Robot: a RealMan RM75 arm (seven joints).
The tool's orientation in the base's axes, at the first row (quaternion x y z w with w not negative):
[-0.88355 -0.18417 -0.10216 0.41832]
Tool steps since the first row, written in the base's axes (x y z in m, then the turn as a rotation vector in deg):
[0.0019 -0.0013 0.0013 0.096 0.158 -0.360]
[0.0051 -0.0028 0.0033 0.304 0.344 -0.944]
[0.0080 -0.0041 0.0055 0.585 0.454 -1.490]
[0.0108 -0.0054 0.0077 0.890 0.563 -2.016]
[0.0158 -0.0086 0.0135 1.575 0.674 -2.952]
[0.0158 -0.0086 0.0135 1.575 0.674 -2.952]
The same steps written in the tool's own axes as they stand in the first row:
[0.0019 0.0006 -0.0018 0.005 0.200 0.352]
[0.0051 0.0014 -0.0041 0.044 0.587 0.869]
[0.0081 0.0018 -0.0064 0.143 1.021 1.306]
[0.0111 0.0022 -0.0088 0.272 1.452 1.729]
[0.0169 0.0020 -0.0148 0.609 2.326 2.422]
[0.0169 0.0020 -0.0148 0.609 2.326 2.422]

